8 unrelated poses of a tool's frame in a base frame.
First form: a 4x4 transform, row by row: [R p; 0 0 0 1], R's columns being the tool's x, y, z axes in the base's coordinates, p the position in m. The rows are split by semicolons.
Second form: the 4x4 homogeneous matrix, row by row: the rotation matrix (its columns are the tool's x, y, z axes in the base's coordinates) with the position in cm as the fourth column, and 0 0 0 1 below. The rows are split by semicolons. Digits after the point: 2 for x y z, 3 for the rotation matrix.
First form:
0.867 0.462 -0.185 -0.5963; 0.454 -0.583 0.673 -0.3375; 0.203 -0.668 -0.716 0.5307; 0 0 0 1
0.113 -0.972 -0.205 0.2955; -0.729 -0.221 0.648 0.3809; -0.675 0.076 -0.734 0.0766; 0 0 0 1
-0.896 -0.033 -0.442 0.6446; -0.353 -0.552 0.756 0.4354; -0.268 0.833 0.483 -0.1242; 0 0 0 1
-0.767 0.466 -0.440 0.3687; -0.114 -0.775 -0.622 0.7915; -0.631 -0.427 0.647 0.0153; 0 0 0 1
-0.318 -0.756 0.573 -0.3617; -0.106 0.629 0.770 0.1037; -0.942 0.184 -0.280 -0.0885; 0 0 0 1
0.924 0.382 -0.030 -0.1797; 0.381 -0.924 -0.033 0.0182; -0.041 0.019 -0.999 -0.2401; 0 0 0 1
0.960 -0.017 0.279 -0.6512; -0.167 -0.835 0.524 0.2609; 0.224 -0.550 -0.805 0.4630; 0 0 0 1
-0.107 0.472 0.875 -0.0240; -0.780 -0.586 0.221 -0.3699; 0.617 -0.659 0.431 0.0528; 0 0 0 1
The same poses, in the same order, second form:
0.867 0.462 -0.185 -59.63; 0.454 -0.583 0.673 -33.75; 0.203 -0.668 -0.716 53.07; 0 0 0 1
0.113 -0.972 -0.205 29.55; -0.729 -0.221 0.648 38.09; -0.675 0.076 -0.734 7.66; 0 0 0 1
-0.896 -0.033 -0.442 64.46; -0.353 -0.552 0.756 43.54; -0.268 0.833 0.483 -12.42; 0 0 0 1
-0.767 0.466 -0.440 36.87; -0.114 -0.775 -0.622 79.15; -0.631 -0.427 0.647 1.53; 0 0 0 1
-0.318 -0.756 0.573 -36.17; -0.106 0.629 0.770 10.37; -0.942 0.184 -0.280 -8.85; 0 0 0 1
0.924 0.382 -0.030 -17.97; 0.381 -0.924 -0.033 1.82; -0.041 0.019 -0.999 -24.01; 0 0 0 1
0.960 -0.017 0.279 -65.12; -0.167 -0.835 0.524 26.09; 0.224 -0.550 -0.805 46.30; 0 0 0 1
-0.107 0.472 0.875 -2.40; -0.780 -0.586 0.221 -36.99; 0.617 -0.659 0.431 5.28; 0 0 0 1

